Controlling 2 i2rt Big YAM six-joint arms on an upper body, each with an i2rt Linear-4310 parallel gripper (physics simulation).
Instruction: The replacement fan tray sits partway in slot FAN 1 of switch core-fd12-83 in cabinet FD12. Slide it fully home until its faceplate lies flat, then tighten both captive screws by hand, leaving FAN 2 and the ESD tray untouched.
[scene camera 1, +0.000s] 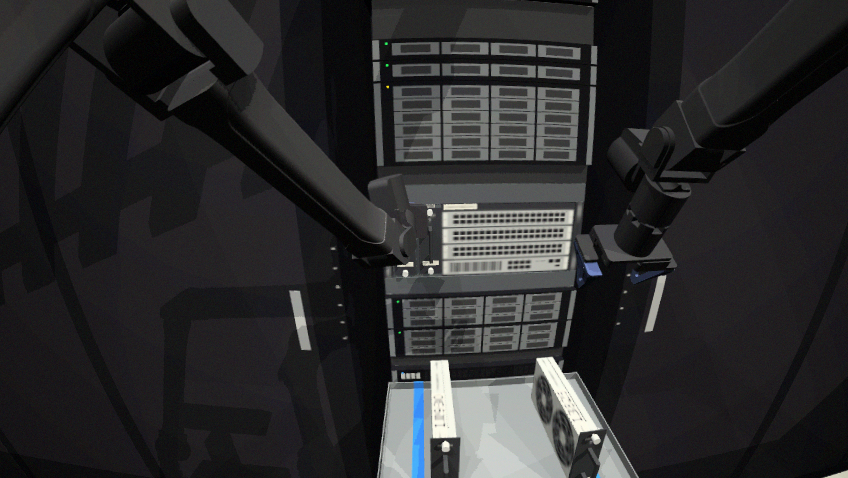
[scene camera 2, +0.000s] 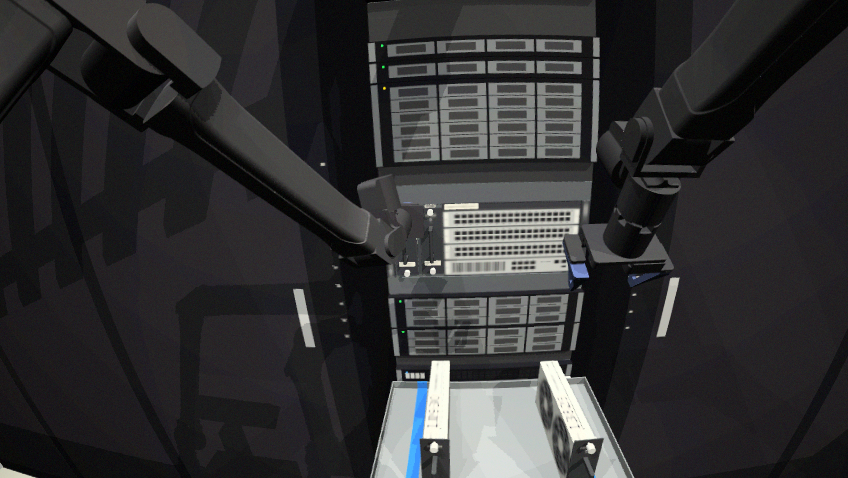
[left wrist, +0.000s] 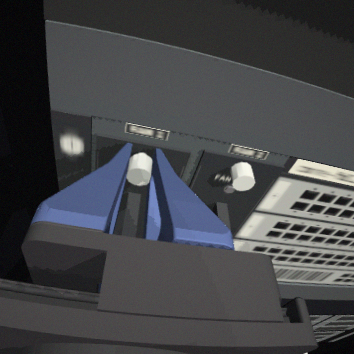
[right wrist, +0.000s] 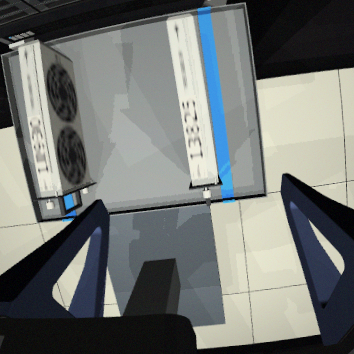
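Observation:
The switch (scene camera 1: 506, 237) (scene camera 2: 509, 237) sits in the middle of the cabinet, with slots FAN 1 and FAN 2 at its left end. In the left wrist view the FAN 1 faceplate (left wrist: 105, 151) lies under its label and looks level with the FAN 2 faceplate (left wrist: 211, 175). My left gripper (left wrist: 141, 154) (scene camera 1: 414, 229) (scene camera 2: 410, 226) is shut on the white upper captive screw of FAN 1 (left wrist: 139, 169). The lower FAN 1 screw (scene camera 1: 404, 273) (scene camera 2: 407, 272) shows below the gripper. My right gripper (right wrist: 190, 194) (scene camera 1: 617, 270) (scene camera 2: 605, 272) is open and empty, right of the switch, pointing down.
The FAN 2 upper screw (left wrist: 242, 176) (scene camera 1: 430, 211) stands just right of my left fingers. The grey ESD tray (scene camera 1: 498, 428) (scene camera 2: 498, 433) (right wrist: 140, 123) below holds spare unit 13825 (right wrist: 193, 123) (scene camera 1: 441, 404) and fan unit 10930 (right wrist: 53, 123) (scene camera 1: 566, 410).

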